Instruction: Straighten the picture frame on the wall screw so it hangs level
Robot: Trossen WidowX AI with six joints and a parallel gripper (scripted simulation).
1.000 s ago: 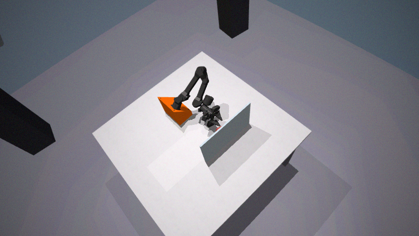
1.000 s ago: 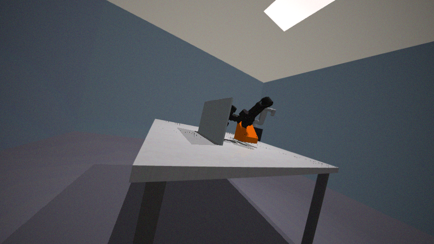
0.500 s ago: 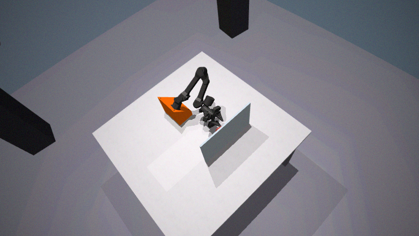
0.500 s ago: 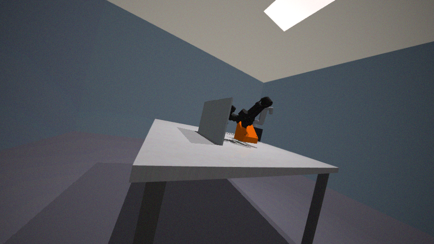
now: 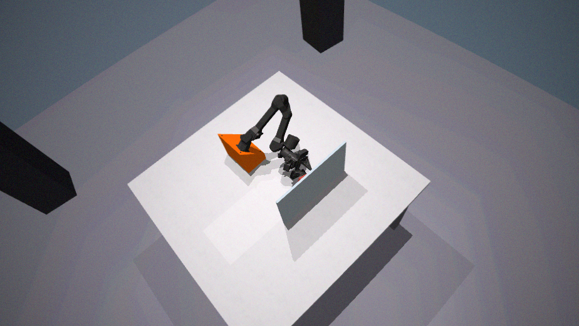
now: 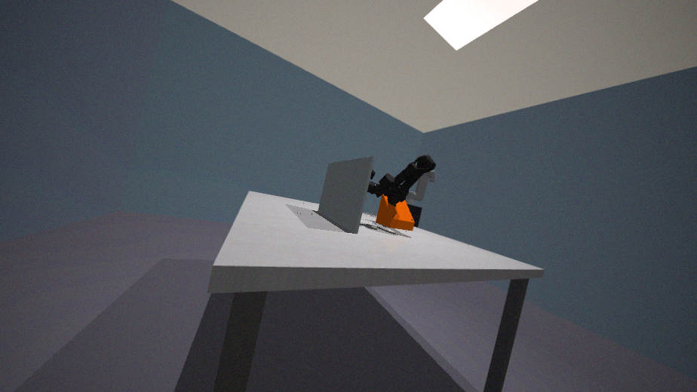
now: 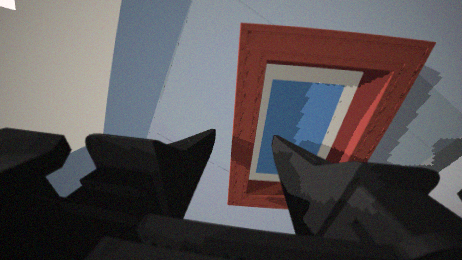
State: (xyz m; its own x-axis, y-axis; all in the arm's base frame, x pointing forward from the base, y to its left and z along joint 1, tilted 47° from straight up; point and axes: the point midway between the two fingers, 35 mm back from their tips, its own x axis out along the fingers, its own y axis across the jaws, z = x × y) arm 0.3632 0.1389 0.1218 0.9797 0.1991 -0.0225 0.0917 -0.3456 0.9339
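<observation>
The picture frame is 2 cm ahead of my gripper tip, 2 cm to the right of it and 5 cm below it. From my gripper tip the other things lie so: wall panel (3 cm ahead, 1 cm to the right, 5 cm below).
</observation>
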